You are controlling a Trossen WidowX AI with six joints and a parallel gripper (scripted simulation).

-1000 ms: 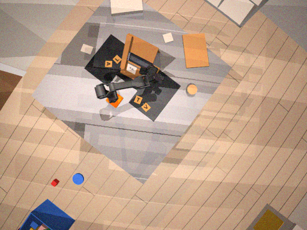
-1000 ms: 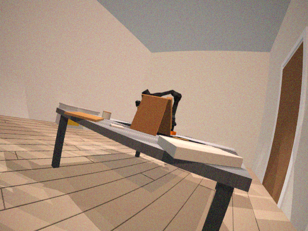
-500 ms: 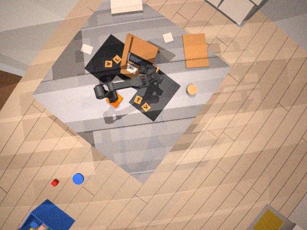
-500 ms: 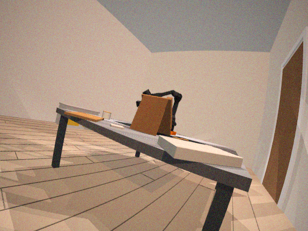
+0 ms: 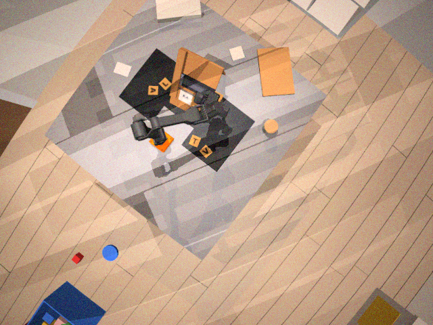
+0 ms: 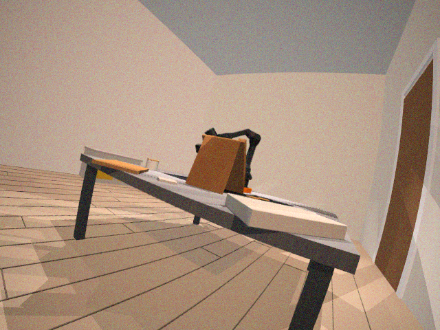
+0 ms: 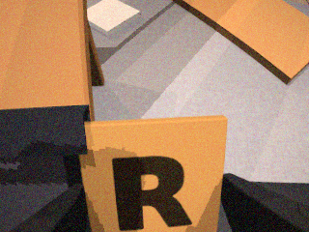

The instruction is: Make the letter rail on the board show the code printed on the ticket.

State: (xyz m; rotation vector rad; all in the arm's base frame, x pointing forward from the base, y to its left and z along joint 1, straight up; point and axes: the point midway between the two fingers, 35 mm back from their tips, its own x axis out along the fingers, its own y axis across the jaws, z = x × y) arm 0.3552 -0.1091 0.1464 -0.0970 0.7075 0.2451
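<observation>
Now: the white ticket 10 cm behind my gripper tip, 15 cm to the left of it and 8 cm below it. The rest, counted from my gripper tip: orange tile (right at my gripper tip); black mat (18 cm behind, 12 cm to the left, 15 cm below); small white block (32 cm ahead, 13 cm to the left, 15 cm below).
</observation>
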